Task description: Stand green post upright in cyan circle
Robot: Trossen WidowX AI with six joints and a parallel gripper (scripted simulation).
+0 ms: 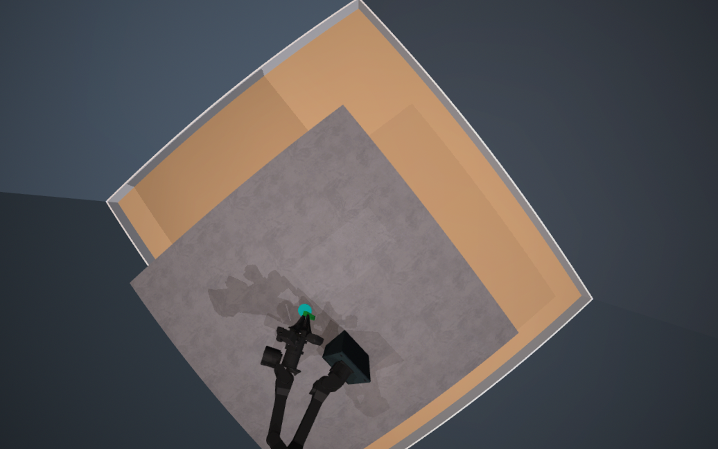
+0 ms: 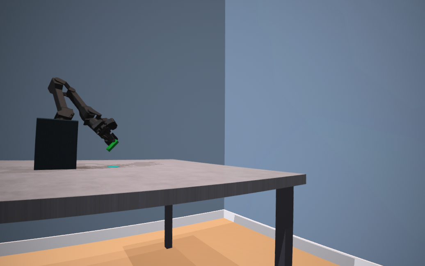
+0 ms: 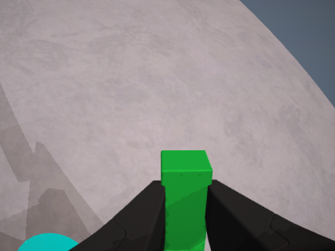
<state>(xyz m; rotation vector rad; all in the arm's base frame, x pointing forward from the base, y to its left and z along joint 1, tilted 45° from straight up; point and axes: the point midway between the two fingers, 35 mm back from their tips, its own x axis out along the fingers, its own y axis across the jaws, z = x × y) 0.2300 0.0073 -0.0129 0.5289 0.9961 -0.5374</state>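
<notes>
Right now my gripper tip is 40 mm to the right of the cyan circle and 120 mm above it. The rest, counted from my gripper tip: green post (10 mm behind, 20 mm below).
</notes>
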